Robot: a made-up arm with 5 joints.
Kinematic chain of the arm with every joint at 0, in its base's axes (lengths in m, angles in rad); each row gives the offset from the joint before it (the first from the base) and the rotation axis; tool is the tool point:
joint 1: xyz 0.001 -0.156 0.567 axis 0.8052 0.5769 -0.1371
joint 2: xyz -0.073 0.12 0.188 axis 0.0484 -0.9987 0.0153
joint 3: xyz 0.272 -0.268 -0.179 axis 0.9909 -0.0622 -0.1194
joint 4: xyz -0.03 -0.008 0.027 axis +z
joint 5: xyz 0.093 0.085 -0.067 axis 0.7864 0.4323 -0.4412
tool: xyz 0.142 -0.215 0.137
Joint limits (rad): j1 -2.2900..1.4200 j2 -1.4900..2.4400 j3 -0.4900..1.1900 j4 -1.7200..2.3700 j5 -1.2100..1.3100
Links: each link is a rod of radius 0.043 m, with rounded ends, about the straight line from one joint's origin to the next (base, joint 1, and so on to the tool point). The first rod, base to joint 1, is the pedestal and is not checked.
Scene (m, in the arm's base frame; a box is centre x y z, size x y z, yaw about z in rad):
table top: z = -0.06
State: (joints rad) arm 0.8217 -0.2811 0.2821 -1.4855 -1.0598
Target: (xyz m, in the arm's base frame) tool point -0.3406 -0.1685 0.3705
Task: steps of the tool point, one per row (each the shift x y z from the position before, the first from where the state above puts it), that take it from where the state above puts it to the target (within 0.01 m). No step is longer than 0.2 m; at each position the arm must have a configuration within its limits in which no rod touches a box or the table.
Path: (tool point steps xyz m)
1: -0.1630 0.0276 -0.0785
2: -0.1661 0.0858 -0.0190
3: -0.1325 0.1159 0.0574
4: -0.0675 0.1083 0.1226

